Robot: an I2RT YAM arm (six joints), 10 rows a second.
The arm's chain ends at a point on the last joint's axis. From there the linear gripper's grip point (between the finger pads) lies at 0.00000 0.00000 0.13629 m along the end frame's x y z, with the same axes.
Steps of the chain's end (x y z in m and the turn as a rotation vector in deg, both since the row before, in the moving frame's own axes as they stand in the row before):
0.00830, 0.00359, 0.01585, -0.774, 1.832, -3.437
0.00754, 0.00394, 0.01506, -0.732, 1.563, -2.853
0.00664, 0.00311, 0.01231, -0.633, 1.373, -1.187
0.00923, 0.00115, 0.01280, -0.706, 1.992, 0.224
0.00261, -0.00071, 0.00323, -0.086, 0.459, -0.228
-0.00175, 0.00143, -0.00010, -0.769, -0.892, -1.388
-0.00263, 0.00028, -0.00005, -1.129, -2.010, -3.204
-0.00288, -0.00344, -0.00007, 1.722, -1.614, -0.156
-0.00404, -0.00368, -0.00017, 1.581, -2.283, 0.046
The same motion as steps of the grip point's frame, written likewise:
0.01271, 0.00530, 0.01577, -0.774, 1.832, -3.437
0.01130, 0.00559, 0.01500, -0.732, 1.563, -2.853
0.00992, 0.00458, 0.01226, -0.633, 1.373, -1.187
0.01396, 0.00284, 0.01271, -0.706, 1.992, 0.224
0.00370, -0.00051, 0.00323, -0.086, 0.459, -0.228
-0.00385, 0.00328, -0.00013, -0.769, -0.892, -1.388
-0.00733, 0.00310, -0.00016, -1.129, -2.010, -3.204
-0.00672, -0.00753, -0.00019, 1.722, -1.614, -0.156
-0.00947, -0.00744, -0.00033, 1.581, -2.283, 0.046

